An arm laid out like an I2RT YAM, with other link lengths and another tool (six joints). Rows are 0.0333 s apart.
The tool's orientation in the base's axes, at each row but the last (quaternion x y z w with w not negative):
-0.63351, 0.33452, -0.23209, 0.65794
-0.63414, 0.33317, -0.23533, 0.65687
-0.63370, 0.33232, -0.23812, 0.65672
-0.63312, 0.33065, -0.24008, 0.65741
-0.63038, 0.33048, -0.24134, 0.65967
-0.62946, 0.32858, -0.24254, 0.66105
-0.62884, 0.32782, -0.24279, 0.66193
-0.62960, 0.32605, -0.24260, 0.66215
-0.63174, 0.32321, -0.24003, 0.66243
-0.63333, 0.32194, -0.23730, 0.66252
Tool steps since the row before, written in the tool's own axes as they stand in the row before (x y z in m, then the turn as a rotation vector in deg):
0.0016, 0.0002, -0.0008, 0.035, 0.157, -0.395
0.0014, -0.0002, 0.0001, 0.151, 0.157, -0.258
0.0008, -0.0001, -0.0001, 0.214, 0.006, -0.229
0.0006, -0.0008, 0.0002, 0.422, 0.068, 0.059
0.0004, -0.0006, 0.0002, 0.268, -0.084, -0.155
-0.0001, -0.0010, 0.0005, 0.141, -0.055, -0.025
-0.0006, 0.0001, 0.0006, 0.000, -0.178, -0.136
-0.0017, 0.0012, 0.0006, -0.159, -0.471, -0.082
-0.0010, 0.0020, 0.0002, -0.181, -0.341, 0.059
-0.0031, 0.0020, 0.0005, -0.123, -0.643, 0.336
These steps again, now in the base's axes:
0.0005, -0.0017, -0.0004, -0.285, -0.279, -0.150
0.0010, -0.0010, 0.0000, -0.107, -0.272, -0.170
0.0005, -0.0007, 0.0000, -0.027, -0.311, -0.029
0.0006, -0.0004, 0.0007, 0.318, -0.265, -0.124
0.0005, -0.0002, 0.0005, 0.072, -0.309, 0.050
0.0004, 0.0003, 0.0010, 0.081, -0.125, 0.037
0.0000, 0.0009, 0.0000, -0.084, -0.108, 0.177
-0.0008, 0.0018, -0.0010, -0.125, 0.019, 0.488
-0.0007, 0.0010, -0.0019, -0.048, 0.142, 0.361
-0.0019, 0.0028, -0.0016, 0.221, 0.265, 0.650

